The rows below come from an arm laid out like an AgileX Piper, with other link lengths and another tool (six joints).
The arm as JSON. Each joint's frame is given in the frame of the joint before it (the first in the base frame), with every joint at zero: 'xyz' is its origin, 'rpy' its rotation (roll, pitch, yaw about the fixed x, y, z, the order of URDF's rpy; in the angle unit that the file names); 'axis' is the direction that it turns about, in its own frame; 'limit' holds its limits. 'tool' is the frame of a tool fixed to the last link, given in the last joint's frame.
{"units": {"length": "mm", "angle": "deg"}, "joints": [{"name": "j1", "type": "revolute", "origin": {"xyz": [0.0, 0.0, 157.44], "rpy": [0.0, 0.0, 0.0]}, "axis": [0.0, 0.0, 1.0], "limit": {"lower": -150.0, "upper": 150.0}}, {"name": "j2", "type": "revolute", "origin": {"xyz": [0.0, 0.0, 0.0], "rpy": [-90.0, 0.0, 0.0]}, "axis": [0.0, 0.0, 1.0], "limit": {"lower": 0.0, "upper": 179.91}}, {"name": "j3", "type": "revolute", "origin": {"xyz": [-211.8, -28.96, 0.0], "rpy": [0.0, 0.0, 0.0]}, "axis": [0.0, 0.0, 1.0], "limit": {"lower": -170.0, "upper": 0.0}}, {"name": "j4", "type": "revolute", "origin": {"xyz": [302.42, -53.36, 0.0], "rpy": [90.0, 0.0, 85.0]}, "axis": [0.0, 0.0, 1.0], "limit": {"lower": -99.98, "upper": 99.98}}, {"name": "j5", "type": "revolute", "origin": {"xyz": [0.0, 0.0, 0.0], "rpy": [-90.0, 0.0, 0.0]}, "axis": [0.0, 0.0, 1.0], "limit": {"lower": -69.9, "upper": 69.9}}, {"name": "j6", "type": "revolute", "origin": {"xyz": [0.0, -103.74, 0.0], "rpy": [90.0, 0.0, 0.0]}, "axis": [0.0, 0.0, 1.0], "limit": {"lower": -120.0, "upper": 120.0}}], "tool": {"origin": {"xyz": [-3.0, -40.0, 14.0], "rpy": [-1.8, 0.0, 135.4]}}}
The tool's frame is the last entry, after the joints.
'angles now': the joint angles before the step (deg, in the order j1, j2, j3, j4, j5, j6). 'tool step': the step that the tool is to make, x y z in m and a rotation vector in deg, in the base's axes. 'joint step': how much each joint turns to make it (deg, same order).
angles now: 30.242, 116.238, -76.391, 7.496, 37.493, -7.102
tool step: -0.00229, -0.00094, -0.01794, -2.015, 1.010, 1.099
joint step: 0.302, 2.569, 0.000, -1.460, -0.683, -0.001
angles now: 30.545, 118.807, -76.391, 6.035, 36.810, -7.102
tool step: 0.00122, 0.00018, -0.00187, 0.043, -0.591, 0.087
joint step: 0.000, 0.352, 0.000, -0.262, -0.887, 0.001
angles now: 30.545, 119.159, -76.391, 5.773, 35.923, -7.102
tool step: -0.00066, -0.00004, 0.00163, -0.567, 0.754, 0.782
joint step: -0.001, -0.128, -0.292, 0.000, 1.407, -0.699
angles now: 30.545, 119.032, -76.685, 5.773, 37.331, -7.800
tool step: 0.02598, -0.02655, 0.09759, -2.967, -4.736, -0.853
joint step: -3.766, -9.166, -6.145, -6.208, 12.552, 0.683
